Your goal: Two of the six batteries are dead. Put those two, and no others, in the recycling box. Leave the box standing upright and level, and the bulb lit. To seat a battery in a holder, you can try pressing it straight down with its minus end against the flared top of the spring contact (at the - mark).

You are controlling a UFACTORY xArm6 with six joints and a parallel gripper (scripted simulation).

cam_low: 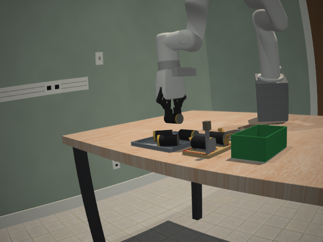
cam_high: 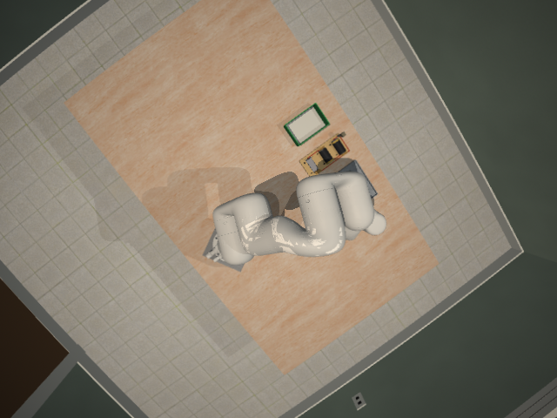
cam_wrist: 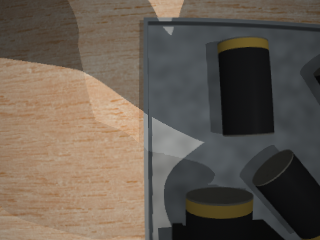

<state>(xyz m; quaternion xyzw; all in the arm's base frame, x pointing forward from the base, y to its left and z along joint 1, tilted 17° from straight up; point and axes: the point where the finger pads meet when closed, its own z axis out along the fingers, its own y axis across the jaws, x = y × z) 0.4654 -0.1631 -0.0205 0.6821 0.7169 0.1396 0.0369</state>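
The grey tray lies 8 cm below my hand, 6 cm ahead of it and 5 cm to the left of it. From my hand the other things lie so: green recycling box (38 cm to the left, 6 cm below, 4 cm ahead).
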